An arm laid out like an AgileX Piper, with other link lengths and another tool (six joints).
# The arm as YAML. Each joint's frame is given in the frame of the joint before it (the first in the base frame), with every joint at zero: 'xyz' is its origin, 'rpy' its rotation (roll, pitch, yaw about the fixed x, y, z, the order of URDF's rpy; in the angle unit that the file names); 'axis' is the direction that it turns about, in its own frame. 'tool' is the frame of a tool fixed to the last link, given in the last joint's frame.
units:
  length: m
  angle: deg
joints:
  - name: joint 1
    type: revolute
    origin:
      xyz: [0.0, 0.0, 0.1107]
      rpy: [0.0, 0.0, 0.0]
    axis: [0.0, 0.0, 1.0]
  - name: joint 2
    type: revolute
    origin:
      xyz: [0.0, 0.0, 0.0]
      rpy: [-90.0, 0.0, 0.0]
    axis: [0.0, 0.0, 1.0]
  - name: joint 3
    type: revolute
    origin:
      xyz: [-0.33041, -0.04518, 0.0]
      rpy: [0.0, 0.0, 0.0]
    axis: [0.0, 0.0, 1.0]
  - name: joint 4
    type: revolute
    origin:
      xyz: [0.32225, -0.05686, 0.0]
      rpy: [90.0, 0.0, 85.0]
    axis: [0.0, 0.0, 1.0]
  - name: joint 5
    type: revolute
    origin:
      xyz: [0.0, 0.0, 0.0]
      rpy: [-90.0, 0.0, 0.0]
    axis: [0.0, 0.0, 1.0]
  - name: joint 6
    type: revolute
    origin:
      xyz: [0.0, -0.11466, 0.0]
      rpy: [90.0, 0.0, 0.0]
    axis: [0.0, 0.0, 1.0]
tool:
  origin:
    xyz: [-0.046, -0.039, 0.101]
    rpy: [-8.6, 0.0, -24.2]
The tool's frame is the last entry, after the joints.
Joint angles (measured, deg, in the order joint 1, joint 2, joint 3, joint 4, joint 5, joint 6), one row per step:
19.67 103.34 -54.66 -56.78 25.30 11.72
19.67 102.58 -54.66 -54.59 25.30 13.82
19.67 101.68 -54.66 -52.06 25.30 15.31
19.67 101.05 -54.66 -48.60 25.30 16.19
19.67 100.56 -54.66 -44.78 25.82 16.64
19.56 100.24 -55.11 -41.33 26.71 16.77
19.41 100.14 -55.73 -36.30 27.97 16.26
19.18 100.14 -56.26 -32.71 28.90 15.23
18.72 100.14 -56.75 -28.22 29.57 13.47
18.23 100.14 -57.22 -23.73 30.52 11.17
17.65 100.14 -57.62 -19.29 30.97 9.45
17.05 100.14 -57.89 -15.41 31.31 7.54
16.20 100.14 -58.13 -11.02 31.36 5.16
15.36 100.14 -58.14 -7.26 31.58 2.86
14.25 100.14 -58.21 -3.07 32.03 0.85
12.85 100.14 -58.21 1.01 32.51 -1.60
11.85 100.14 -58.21 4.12 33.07 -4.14
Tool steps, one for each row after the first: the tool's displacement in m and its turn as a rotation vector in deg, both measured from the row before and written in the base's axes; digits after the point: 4 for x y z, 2 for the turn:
-0.0011 -0.0028 0.0056 2.98 -0.53 -3.17
-0.0016 -0.0023 0.0062 2.93 -0.45 -2.90
-0.0028 -0.0019 0.0024 3.15 0.15 -3.01
-0.0041 -0.0029 -0.0001 2.77 0.70 -3.17
-0.0020 -0.0034 0.0013 2.21 0.62 -2.92
-0.0036 -0.0031 -0.0020 2.81 1.43 -3.54
-0.0021 -0.0018 -0.0016 1.72 1.15 -2.02
-0.0023 -0.0015 -0.0025 2.25 1.33 -1.99
-0.0030 -0.0010 -0.0029 1.94 1.59 -1.55
-0.0020 -0.0006 -0.0023 2.50 1.17 -1.88
-0.0017 -0.0004 -0.0021 2.09 1.02 -1.29
-0.0007 -0.0008 -0.0018 2.46 0.83 -1.32
-0.0018 -0.0017 -0.0028 1.94 0.96 -1.00
-0.0019 -0.0036 -0.0028 2.39 1.12 -1.79
-0.0015 -0.0054 -0.0027 2.20 1.05 -1.57
-0.0014 -0.0027 -0.0020 1.48 0.83 -0.47

